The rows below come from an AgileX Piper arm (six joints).
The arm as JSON. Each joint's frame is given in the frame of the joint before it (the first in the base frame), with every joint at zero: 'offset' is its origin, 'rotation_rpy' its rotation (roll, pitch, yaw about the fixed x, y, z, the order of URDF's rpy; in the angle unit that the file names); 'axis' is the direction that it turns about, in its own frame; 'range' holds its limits. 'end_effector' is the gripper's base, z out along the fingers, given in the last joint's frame.
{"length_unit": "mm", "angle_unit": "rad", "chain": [
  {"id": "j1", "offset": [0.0, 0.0, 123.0], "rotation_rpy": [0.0, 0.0, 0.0], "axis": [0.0, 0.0, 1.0], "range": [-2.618, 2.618]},
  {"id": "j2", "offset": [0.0, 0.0, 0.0], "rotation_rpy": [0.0, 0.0, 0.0], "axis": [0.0, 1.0, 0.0], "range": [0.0, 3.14]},
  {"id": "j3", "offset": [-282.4, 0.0, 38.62], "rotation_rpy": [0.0, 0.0, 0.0], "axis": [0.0, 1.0, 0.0], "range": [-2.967, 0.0]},
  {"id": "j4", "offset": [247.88, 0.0, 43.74], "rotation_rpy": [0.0, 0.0, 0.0], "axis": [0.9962, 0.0, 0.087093], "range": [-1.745, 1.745]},
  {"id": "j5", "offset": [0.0, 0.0, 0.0], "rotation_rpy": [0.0, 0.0, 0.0], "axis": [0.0, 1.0, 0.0], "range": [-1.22, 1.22]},
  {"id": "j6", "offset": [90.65, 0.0, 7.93], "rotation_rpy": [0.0, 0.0, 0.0], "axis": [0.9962, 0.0, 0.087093], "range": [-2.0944, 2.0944]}
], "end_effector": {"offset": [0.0, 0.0, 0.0], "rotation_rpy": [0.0, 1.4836, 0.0]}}
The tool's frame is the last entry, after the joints.
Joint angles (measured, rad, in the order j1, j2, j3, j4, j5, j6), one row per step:
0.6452, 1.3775, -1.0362, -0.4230, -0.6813, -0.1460
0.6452, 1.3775, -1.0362, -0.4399, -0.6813, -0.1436
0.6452, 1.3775, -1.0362, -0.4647, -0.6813, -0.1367
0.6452, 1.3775, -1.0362, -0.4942, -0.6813, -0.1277
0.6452, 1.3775, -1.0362, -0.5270, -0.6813, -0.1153
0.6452, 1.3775, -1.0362, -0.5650, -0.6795, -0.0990
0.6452, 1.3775, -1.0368, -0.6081, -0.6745, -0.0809
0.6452, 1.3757, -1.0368, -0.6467, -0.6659, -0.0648
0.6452, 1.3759, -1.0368, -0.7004, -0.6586, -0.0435
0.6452, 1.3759, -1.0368, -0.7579, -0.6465, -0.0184
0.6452, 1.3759, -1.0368, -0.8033, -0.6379, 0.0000
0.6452, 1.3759, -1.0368, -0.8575, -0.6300, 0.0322
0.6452, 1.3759, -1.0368, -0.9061, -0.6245, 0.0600
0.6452, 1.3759, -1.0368, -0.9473, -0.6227, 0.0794
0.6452, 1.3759, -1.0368, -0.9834, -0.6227, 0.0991
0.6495, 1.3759, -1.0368, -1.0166, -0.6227, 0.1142
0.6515, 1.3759, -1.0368, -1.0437, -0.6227, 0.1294
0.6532, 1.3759, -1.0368, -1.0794, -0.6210, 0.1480
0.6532, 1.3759, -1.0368, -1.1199, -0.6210, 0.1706
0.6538, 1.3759, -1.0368, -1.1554, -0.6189, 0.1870
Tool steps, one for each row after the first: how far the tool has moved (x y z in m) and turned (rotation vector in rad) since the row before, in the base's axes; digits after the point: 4 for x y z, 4 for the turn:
-0.0006, 0.0006, -0.0004, -0.0117, -0.0080, 0.0051
-0.0009, 0.0009, -0.0006, -0.0154, -0.0092, 0.0087
-0.0011, 0.0011, -0.0008, -0.0180, -0.0103, 0.0105
-0.0012, 0.0012, -0.0009, -0.0188, -0.0094, 0.0124
-0.0012, 0.0013, -0.0012, -0.0221, -0.0081, 0.0139
-0.0012, 0.0014, -0.0015, -0.0270, -0.0080, 0.0137
-0.0012, 0.0008, -0.0013, -0.0261, -0.0059, 0.0094
-0.0013, 0.0015, -0.0024, -0.0359, -0.0094, 0.0147
-0.0011, 0.0014, -0.0028, -0.0399, -0.0061, 0.0126
-0.0009, 0.0010, -0.0022, -0.0317, -0.0065, 0.0094
-0.0011, 0.0011, -0.0026, -0.0321, 0.0001, 0.0139
-0.0010, 0.0009, -0.0023, -0.0286, -0.0014, 0.0124
-0.0010, 0.0007, -0.0018, -0.0247, -0.0059, 0.0115
-0.0010, 0.0006, -0.0015, -0.0199, -0.0032, 0.0113
-0.0018, 0.0015, -0.0014, -0.0197, -0.0056, 0.0141
-0.0011, 0.0008, -0.0012, -0.0151, -0.0019, 0.0101
-0.0011, 0.0008, -0.0017, -0.0213, -0.0033, 0.0105
-0.0010, 0.0005, -0.0019, -0.0230, -0.0028, 0.0113
-0.0008, 0.0004, -0.0017, -0.0224, -0.0052, 0.0081

